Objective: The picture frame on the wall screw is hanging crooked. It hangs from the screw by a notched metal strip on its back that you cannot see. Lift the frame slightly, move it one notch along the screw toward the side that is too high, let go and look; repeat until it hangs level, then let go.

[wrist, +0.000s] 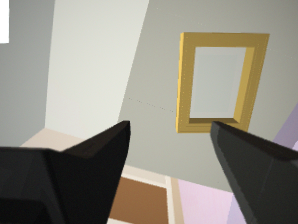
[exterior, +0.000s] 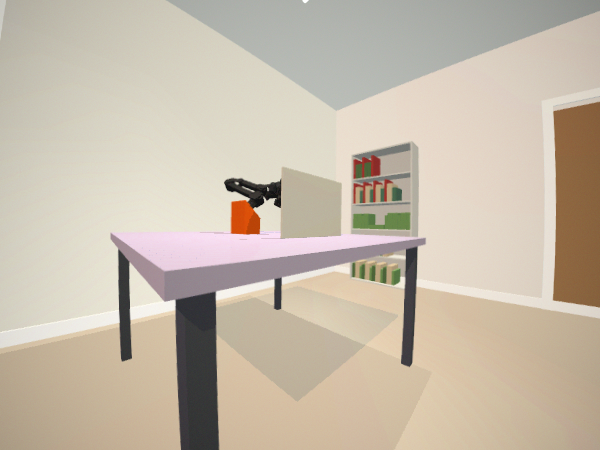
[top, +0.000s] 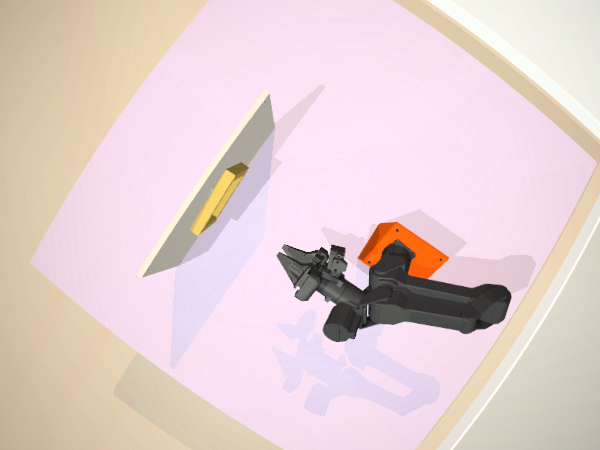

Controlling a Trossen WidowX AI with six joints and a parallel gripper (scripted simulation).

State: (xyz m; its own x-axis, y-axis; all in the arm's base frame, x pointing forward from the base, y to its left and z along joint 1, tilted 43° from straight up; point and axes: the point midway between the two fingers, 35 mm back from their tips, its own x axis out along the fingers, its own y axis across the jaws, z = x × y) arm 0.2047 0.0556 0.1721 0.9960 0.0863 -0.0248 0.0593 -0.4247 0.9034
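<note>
The picture frame is 19 cm ahead of my gripper tip and 9 cm below it. Round my gripper tip: wall panel: 20 cm ahead, 10 cm below, 1 cm to the right.
</note>
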